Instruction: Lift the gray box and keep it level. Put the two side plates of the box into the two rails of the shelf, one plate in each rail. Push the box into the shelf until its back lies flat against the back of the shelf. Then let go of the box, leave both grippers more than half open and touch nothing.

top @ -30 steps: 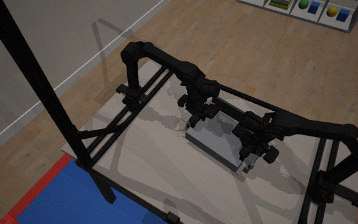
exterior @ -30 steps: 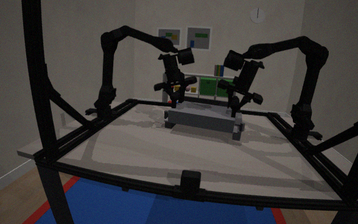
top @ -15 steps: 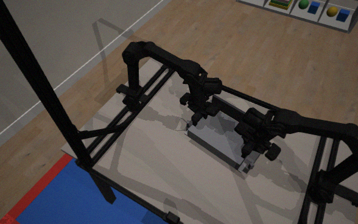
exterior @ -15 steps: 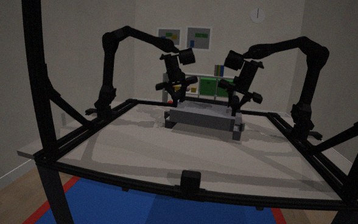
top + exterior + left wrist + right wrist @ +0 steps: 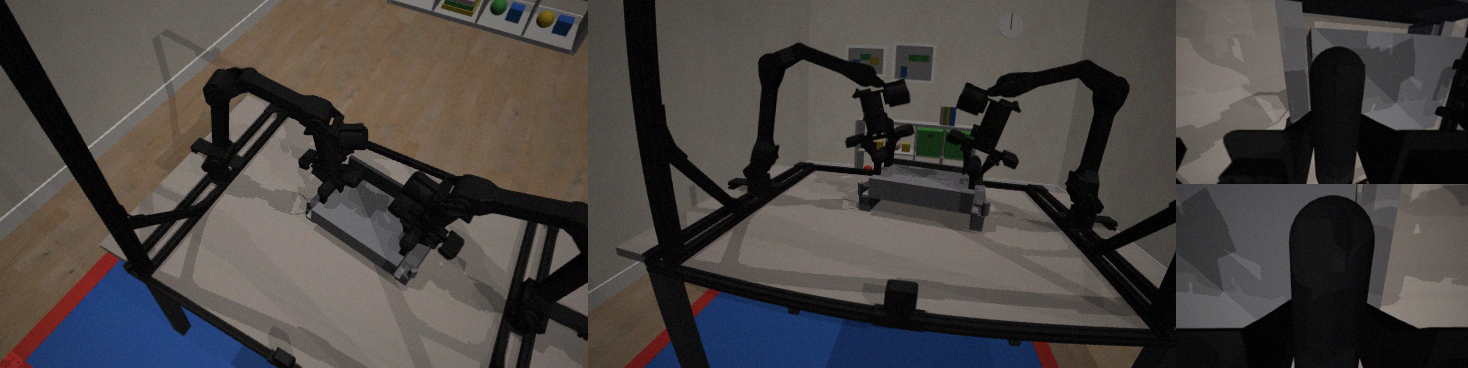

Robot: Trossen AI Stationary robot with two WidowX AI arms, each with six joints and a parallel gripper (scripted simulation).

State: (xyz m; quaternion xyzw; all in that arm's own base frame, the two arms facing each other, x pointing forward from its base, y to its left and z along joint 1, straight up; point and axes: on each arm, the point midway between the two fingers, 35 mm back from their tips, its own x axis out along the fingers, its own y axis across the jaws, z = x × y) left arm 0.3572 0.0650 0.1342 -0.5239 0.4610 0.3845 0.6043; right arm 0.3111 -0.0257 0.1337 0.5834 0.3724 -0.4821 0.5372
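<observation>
Right now the gray box is 20 mm ahead of my right hand, 120 mm to the left of it and 50 mm below it. The rest, counted from my right hand: dark back bar (150 mm ahead, 100 mm to the left, 80 mm below).
The gray box is 20 mm behind my left hand, 120 mm to the right of it and 50 mm below it. From my left hand the other things lie so: dark back bar 110 mm ahead, 140 mm to the right, 80 mm below.
</observation>
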